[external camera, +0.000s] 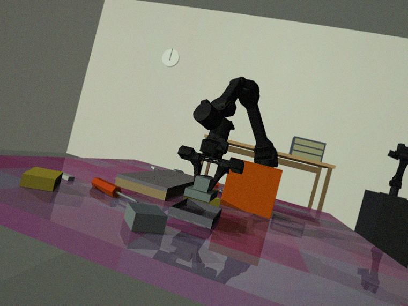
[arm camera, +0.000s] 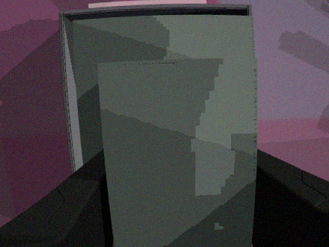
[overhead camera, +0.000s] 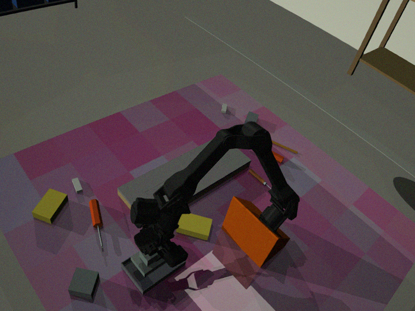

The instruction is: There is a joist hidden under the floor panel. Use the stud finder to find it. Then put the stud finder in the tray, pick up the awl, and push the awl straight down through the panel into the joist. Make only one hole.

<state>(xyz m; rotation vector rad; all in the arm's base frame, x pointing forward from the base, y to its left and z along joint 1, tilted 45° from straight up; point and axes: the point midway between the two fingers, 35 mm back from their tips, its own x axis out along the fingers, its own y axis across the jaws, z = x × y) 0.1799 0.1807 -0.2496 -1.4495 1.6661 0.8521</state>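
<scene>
Right now the indicator light is 4 cm to the right of my gripper tip and 3 cm above it. From my gripper tip the other things lie so: grey block: 8 cm ahead, 19 cm to the left, 6 cm below; tray: 1 cm to the right, 7 cm below; stud finder: 2 cm to the right, 2 cm above.
</scene>
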